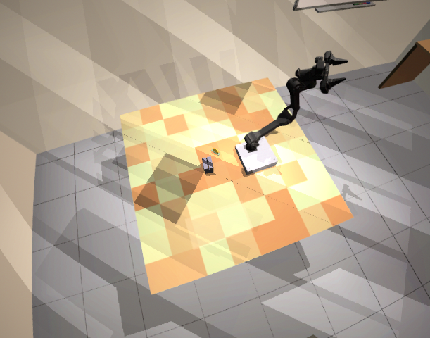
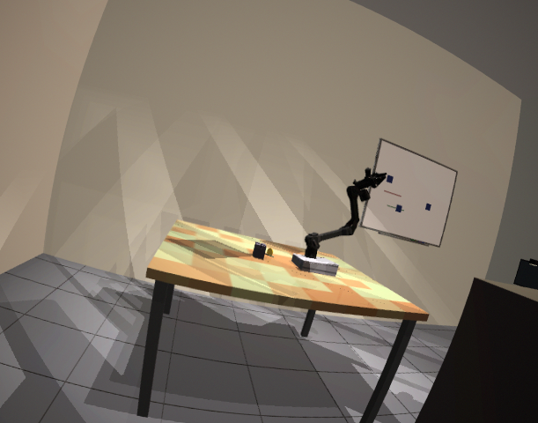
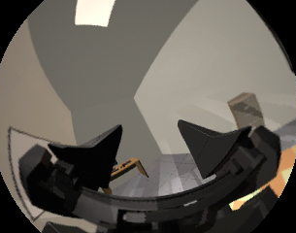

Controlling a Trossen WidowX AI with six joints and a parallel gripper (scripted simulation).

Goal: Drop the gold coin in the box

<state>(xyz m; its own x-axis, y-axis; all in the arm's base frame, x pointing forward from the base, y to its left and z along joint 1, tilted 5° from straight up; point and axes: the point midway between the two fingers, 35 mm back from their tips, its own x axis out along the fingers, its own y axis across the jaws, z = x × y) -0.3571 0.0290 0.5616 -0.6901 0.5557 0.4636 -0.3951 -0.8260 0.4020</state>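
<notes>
The gold coin lies 580 mm ahead of my gripper tip, 60 mm to the right of it and 640 mm below it.
</notes>
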